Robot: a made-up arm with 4 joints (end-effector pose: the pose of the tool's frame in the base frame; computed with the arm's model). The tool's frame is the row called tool. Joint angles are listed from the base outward.
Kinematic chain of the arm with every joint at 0, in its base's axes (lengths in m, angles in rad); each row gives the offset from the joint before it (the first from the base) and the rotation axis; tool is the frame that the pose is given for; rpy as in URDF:
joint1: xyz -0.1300 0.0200 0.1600 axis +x
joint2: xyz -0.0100 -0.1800 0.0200 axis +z
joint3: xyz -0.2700 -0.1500 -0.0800 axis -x
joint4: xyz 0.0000 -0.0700 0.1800 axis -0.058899 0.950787 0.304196
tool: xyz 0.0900 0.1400 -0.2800 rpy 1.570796 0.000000 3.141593
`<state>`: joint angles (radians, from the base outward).
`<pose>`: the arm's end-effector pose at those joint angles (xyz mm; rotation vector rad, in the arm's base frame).
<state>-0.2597 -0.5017 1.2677 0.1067</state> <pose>-438.8 -292.6 77.8 0.8736 2.9096 0.0770</pose>
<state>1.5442 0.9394 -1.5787 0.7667</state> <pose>-333.7 14.8 -398.9 1.4670 1.2126 -1.1185</pose>
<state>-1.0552 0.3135 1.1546 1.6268</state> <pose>-680.8 -175.4 522.8 -1.9144 -2.0820 1.0632</pose>
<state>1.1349 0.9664 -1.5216 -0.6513</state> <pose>-11.1 -84.9 -103.6 0.0718 1.3789 -2.4030</pose>
